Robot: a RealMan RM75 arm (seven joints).
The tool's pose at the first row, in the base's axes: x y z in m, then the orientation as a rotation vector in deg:
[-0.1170 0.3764 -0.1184 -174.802 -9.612 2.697]
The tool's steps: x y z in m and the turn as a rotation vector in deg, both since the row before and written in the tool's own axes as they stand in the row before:
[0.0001 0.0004 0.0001 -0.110 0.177 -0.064]
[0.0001 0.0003 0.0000 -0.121 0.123 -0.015]
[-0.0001 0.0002 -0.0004 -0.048 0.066 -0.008]
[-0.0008 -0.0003 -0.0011 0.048 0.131 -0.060]
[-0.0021 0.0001 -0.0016 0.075 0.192 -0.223]
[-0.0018 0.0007 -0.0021 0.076 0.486 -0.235]
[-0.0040 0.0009 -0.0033 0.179 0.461 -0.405]
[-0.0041 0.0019 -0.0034 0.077 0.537 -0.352]
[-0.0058 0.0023 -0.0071 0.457 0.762 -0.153]
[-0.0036 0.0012 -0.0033 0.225 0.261 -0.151]
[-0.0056 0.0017 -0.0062 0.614 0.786 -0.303]
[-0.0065 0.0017 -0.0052 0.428 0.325 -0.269]
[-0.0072 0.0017 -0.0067 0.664 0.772 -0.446]
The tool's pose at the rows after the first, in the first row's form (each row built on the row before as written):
[-0.1169 0.3760 -0.1185 -174.900 -9.706 2.415]
[-0.1168 0.3757 -0.1185 -175.015 -9.729 2.217]
[-0.1169 0.3755 -0.1181 -175.060 -9.740 2.112]
[-0.1177 0.3756 -0.1170 -175.002 -9.820 1.912]
[-0.1197 0.3751 -0.1154 -174.898 -10.142 1.610]
[-0.1214 0.3740 -0.1133 -174.778 -10.462 0.859]
[-0.1252 0.3724 -0.1101 -174.536 -11.036 0.146]
[-0.1290 0.3697 -0.1069 -174.392 -11.528 -0.688]
[-0.1345 0.3660 -0.1001 -173.867 -11.679 -1.807]
[-0.1380 0.3640 -0.0970 -173.608 -11.877 -2.189]
[-0.1434 0.3609 -0.0912 -172.901 -12.242 -3.328]
[-0.1497 0.3577 -0.0865 -172.420 -12.602 -3.787]
[-0.1568 0.3542 -0.0804 -171.639 -13.173 -4.899]

